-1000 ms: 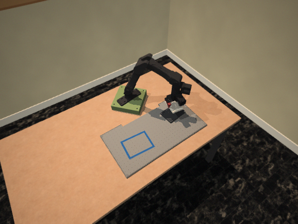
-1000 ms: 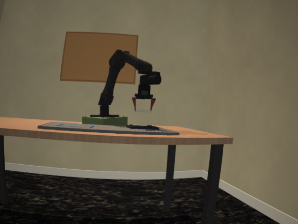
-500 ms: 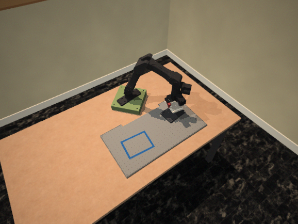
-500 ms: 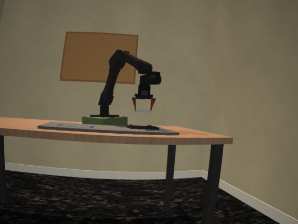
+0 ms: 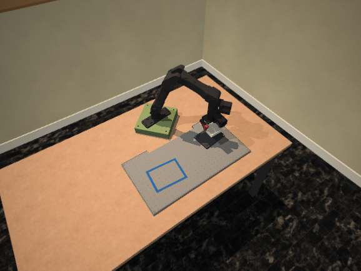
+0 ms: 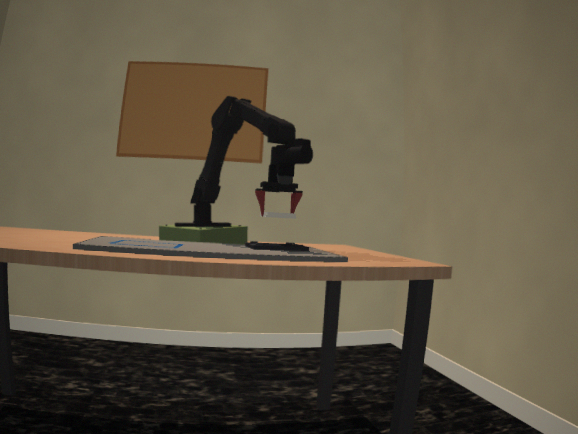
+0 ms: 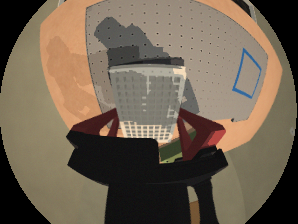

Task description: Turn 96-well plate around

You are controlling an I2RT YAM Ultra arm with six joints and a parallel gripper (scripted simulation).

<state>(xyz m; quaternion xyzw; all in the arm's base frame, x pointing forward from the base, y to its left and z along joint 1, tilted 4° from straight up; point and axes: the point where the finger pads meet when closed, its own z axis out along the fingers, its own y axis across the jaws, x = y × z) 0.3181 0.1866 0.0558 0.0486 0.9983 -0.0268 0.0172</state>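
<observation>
Now: the white 96-well plate right at my hand. Round my hand: black plate nest N1 (9 cm below).
</observation>
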